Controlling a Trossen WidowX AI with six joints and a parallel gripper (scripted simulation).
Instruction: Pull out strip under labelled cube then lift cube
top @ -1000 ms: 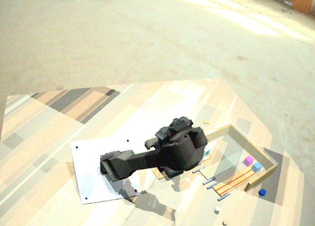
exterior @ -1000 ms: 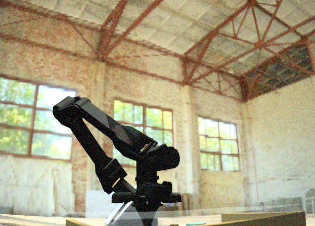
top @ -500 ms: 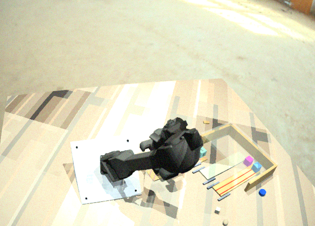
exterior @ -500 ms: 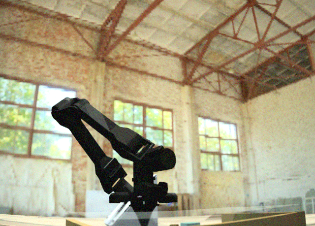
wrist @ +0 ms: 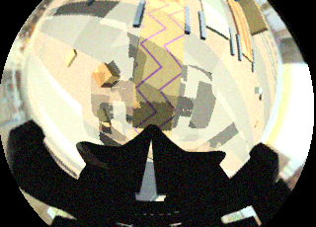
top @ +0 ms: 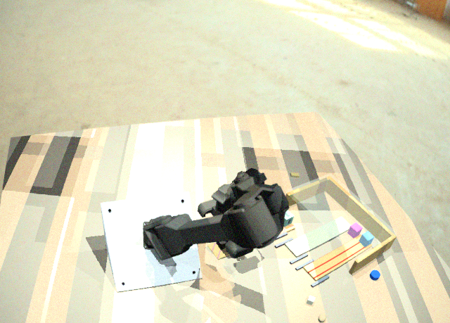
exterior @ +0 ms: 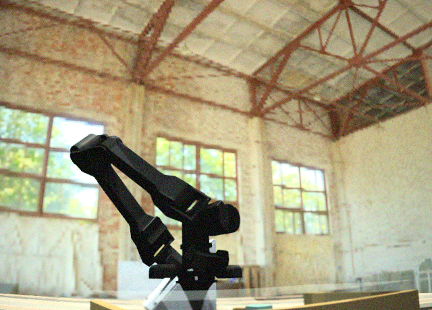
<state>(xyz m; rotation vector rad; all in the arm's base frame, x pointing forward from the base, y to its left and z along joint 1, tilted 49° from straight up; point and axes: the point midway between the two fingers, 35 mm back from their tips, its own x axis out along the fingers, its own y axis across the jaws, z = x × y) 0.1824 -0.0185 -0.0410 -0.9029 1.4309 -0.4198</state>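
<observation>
Right now the labelled cube is 21 cm ahead of my gripper tip, 7 cm to the left of it and 2 cm above it.
</observation>
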